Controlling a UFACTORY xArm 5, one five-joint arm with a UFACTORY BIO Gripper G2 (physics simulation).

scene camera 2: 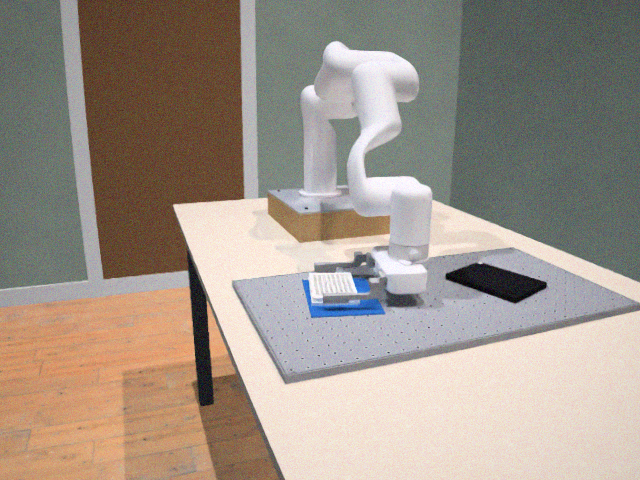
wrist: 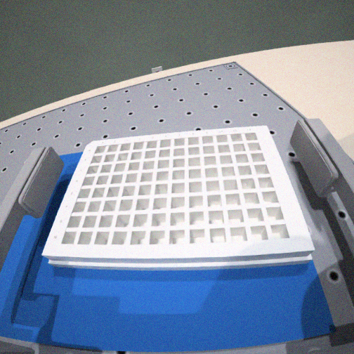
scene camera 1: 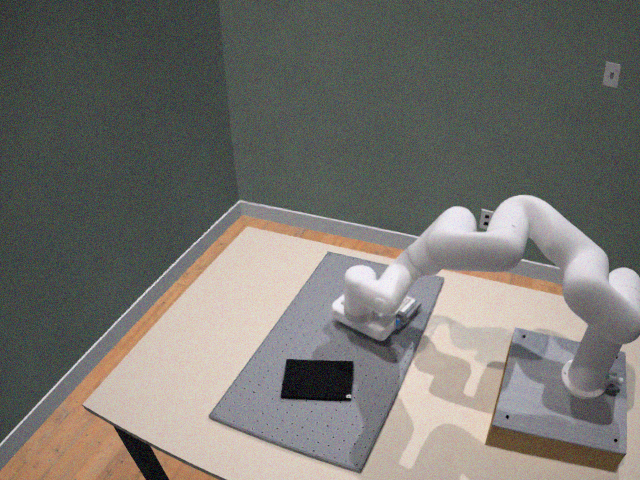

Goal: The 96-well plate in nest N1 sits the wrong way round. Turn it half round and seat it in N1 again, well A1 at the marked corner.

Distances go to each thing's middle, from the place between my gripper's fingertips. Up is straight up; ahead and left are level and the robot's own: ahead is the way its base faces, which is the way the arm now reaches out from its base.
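There is the black nest (scene camera 1: 312,379), 35 cm to the left of my gripper, 10 cm ahead of it and 2 cm below it; going by their middles, of the things named here it is the farthest from my gripper. The flat blue square (scene camera 2: 367,307) is 3 cm to the left of my gripper, 3 cm ahead of it and 2 cm below it. And my gripper itself is 1 cm above the white 96-well plate (scene camera 2: 319,283), 1 cm short of it and 3 cm to the right of it.
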